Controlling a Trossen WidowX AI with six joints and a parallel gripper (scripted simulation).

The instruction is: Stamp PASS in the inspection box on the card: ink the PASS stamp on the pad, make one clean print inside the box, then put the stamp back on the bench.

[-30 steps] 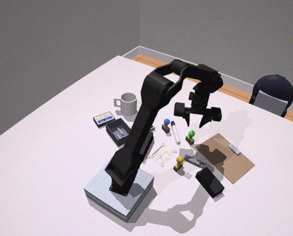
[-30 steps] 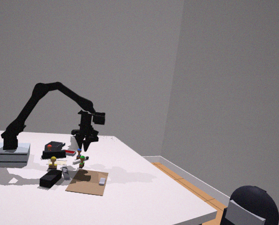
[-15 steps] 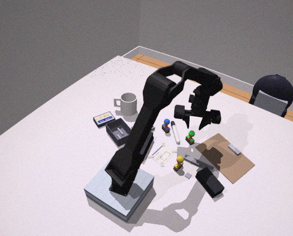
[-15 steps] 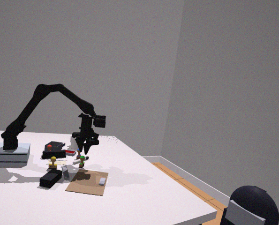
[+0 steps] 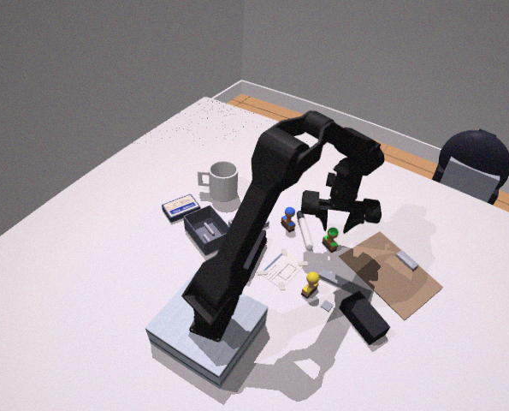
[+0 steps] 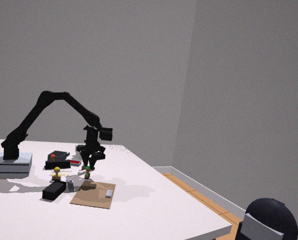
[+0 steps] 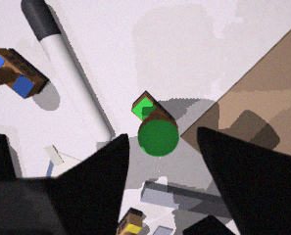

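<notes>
Now: gripper tip 4 cm above the green-knobbed stamp. The rest, counted from my gripper tip: grey bar 11 cm behind, 6 cm to the right, 5 cm below; then marker 4 cm ahead, 9 cm to the left, 5 cm below; then blue-knobbed stamp 2 cm ahead, 12 cm to the left, 4 cm below.
</notes>
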